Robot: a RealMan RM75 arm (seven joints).
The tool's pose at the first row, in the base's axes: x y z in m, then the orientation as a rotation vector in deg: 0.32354, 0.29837, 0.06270, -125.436, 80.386, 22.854
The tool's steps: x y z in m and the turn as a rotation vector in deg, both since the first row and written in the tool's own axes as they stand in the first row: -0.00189, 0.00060, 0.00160, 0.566, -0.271, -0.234; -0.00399, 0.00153, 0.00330, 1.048, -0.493, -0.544; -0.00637, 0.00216, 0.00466, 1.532, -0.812, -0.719; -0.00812, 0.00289, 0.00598, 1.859, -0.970, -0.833; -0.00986, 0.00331, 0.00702, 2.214, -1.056, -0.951; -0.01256, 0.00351, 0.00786, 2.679, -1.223, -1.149; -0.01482, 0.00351, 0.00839, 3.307, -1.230, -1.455; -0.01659, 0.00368, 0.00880, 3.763, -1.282, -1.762; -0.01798, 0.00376, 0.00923, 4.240, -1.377, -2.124; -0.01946, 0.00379, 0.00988, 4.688, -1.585, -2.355; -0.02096, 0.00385, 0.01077, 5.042, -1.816, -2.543; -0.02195, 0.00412, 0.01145, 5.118, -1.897, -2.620; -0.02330, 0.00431, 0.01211, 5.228, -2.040, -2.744; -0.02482, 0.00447, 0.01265, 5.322, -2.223, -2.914; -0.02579, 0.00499, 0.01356, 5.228, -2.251, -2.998
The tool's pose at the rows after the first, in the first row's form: 0.32223, 0.30049, 0.06216, -124.996, 79.922, 22.609; 0.32054, 0.30271, 0.06156, -124.692, 79.405, 22.352; 0.31900, 0.30506, 0.06145, -124.256, 78.992, 22.243; 0.31762, 0.30687, 0.06104, -123.987, 78.748, 22.111; 0.31653, 0.30863, 0.06093, -123.732, 78.535, 21.883; 0.31523, 0.31107, 0.06153, -123.399, 78.178, 21.624; 0.31428, 0.31308, 0.06221, -123.077, 77.767, 21.039; 0.31338, 0.31459, 0.06271, -122.869, 77.347, 20.633; 0.31273, 0.31585, 0.06302, -122.655, 76.841, 20.237; 0.31209, 0.31733, 0.06321, -122.331, 76.429, 20.026; 0.31142, 0.31894, 0.06320, -122.046, 76.062, 19.926; 0.31078, 0.31998, 0.06306, -121.990, 75.926, 19.924; 0.31005, 0.32130, 0.06314, -121.905, 75.702, 19.943; 0.30927, 0.32270, 0.06340, -121.840, 75.407, 19.998; 0.30841, 0.32377, 0.06300, -121.951, 75.306, 20.068
